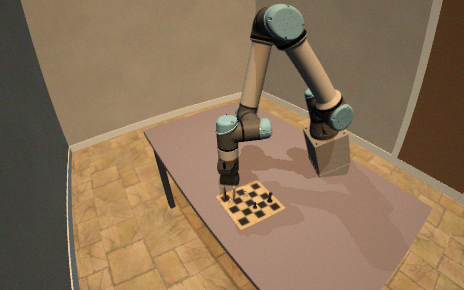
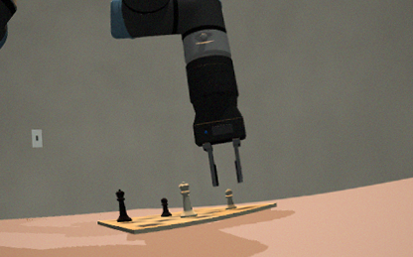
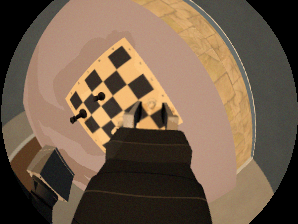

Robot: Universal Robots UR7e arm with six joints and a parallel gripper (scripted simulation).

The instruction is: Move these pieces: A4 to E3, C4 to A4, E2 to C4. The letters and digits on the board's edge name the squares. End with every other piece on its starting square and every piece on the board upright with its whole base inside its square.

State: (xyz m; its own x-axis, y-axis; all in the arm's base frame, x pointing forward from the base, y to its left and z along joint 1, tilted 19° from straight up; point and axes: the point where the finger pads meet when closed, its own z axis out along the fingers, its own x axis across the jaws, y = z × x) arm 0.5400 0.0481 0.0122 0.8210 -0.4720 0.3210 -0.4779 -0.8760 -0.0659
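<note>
The white pawn lies 40 mm below my hand. The rest, counted from my hand: chessboard 80 mm behind, 60 mm below, 30 mm to the left; black pawn 90 mm behind, 60 mm to the left, 40 mm below; tall white piece 80 mm behind, 30 mm below, 10 mm to the right.
</note>
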